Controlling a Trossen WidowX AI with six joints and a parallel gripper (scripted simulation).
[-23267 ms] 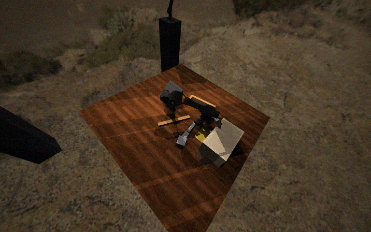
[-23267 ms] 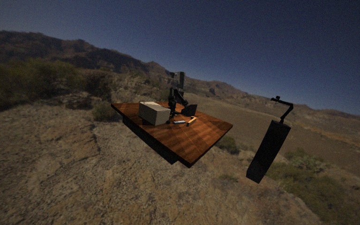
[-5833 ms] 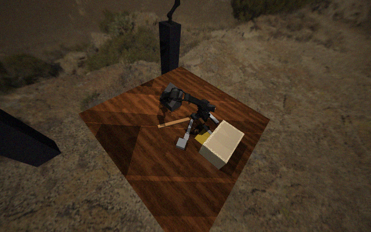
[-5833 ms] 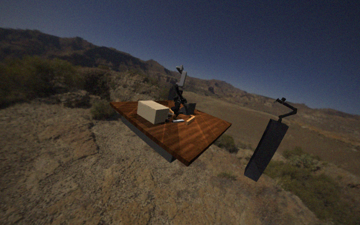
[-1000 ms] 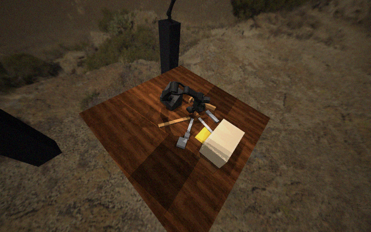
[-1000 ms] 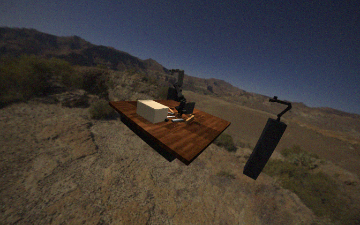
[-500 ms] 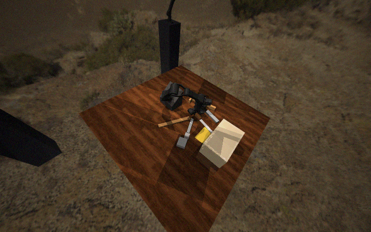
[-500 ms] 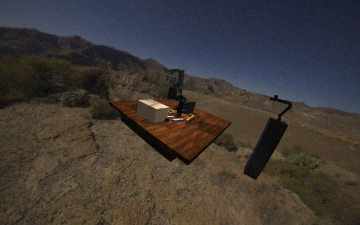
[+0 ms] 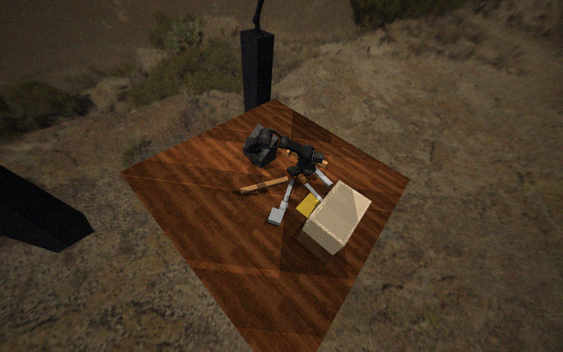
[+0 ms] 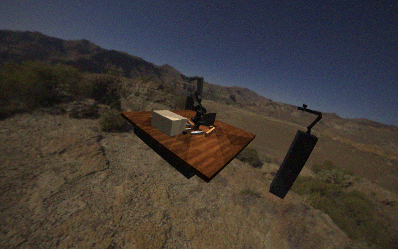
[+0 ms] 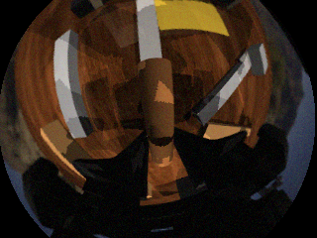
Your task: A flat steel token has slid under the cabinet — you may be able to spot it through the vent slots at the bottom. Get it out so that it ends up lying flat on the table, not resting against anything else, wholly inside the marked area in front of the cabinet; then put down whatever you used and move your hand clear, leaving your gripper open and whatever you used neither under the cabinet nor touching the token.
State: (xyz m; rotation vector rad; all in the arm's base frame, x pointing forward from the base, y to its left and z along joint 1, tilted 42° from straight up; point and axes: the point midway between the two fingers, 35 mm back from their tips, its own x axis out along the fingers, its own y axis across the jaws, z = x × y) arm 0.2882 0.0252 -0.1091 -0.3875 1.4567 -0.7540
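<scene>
Right now the grey bar is 110 mm ahead of my gripper tip and 100 mm to the left of it. Also, from my gripper tip: wooden stick 210 mm to the right, 100 mm behind; then grey block 320 mm to the right, 90 mm ahead, 10 mm above; then grey scraper 180 mm to the right, 50 mm ahead.
</scene>
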